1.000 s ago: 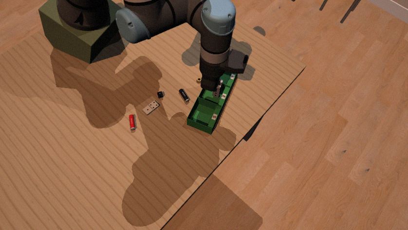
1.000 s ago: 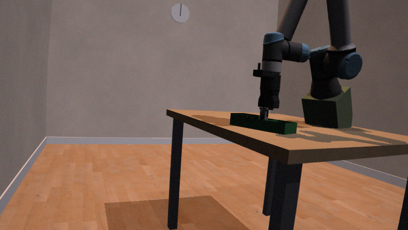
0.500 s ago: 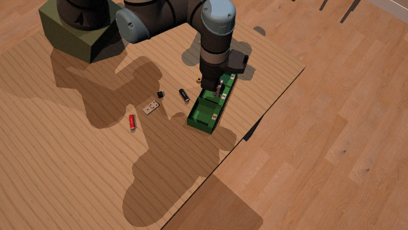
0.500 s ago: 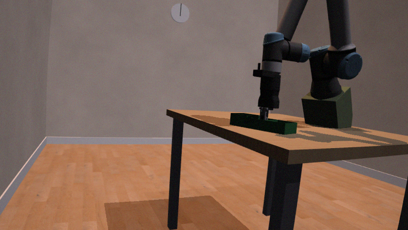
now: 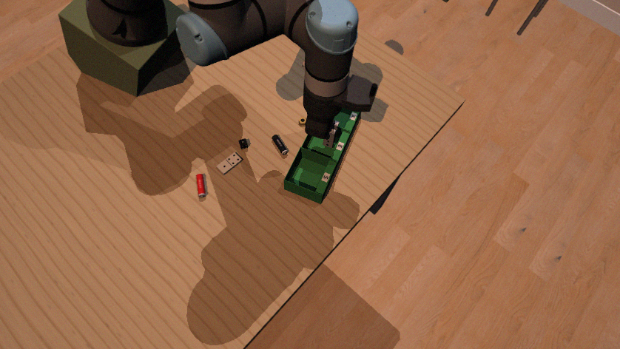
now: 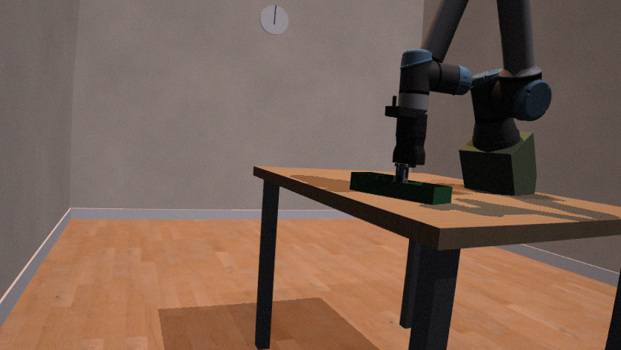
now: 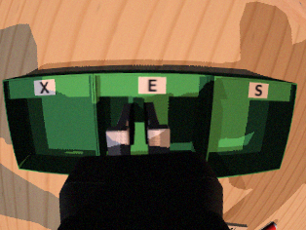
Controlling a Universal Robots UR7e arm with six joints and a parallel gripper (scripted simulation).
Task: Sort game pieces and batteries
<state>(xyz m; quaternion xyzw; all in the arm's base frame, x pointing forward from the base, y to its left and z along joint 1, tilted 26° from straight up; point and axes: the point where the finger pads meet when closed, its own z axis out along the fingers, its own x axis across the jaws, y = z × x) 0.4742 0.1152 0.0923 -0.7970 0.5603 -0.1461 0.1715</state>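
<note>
The green three-compartment bin lies 10 mm to the right of my hand and 10 mm below it. Round my hand: brass nut 80 mm behind, 10 mm to the left, 30 mm below; black battery 80 mm behind, 70 mm to the right, 30 mm below; black die 140 mm behind, 130 mm to the right, 30 mm below.
</note>
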